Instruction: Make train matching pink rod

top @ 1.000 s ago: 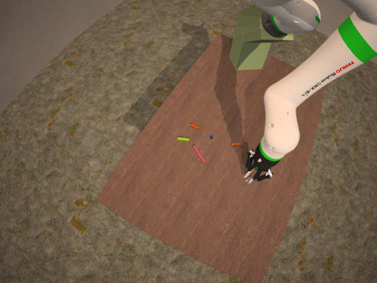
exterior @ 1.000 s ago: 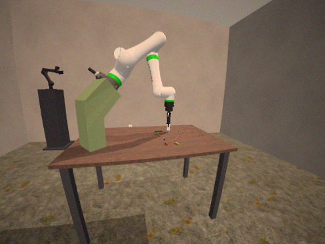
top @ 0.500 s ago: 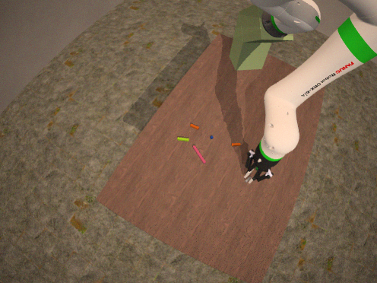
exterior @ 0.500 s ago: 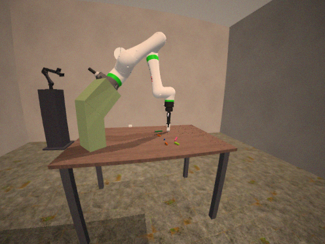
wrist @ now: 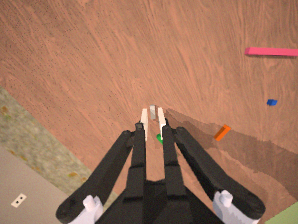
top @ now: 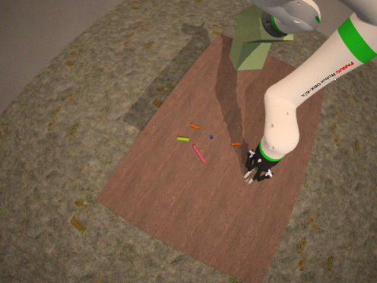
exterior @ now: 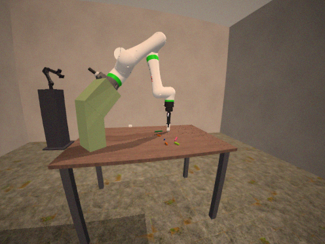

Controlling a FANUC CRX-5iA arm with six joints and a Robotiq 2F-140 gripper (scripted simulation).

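Right now my hand is 5 cm above the grey rod. From my hand the other things lie so: blue rod: 9 cm behind, 23 cm to the right, 5 cm below; then green rod: 10 cm behind, 1 cm to the left, 5 cm below; then pink rod: 1 cm ahead, 24 cm to the right, 5 cm below.
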